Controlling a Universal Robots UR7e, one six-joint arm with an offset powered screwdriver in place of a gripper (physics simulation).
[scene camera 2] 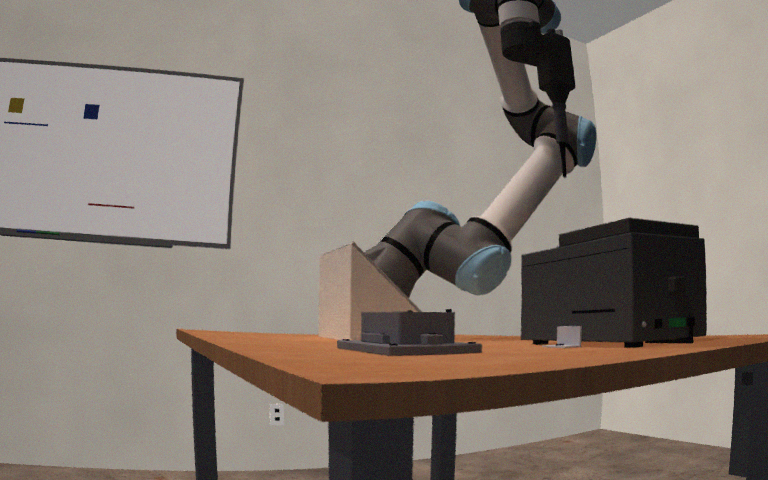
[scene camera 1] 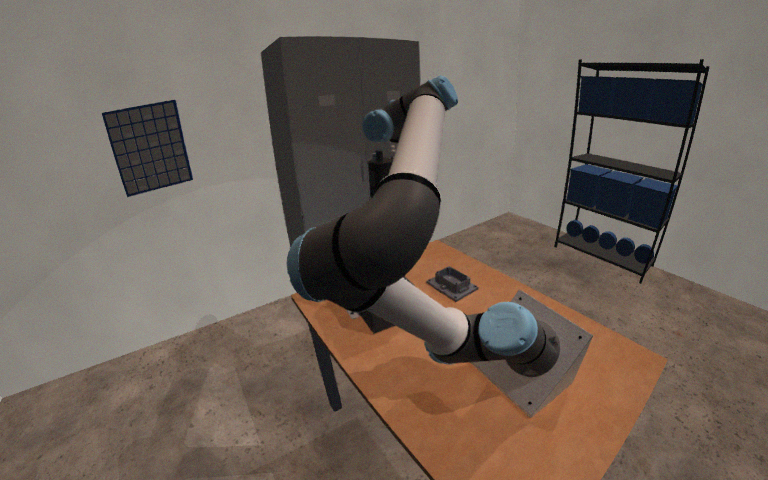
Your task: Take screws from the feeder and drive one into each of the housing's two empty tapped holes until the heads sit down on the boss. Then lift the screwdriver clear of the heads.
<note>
I see a black screw feeder (scene camera 2: 634,281) and a flat base plate (scene camera 2: 353,345).
</note>
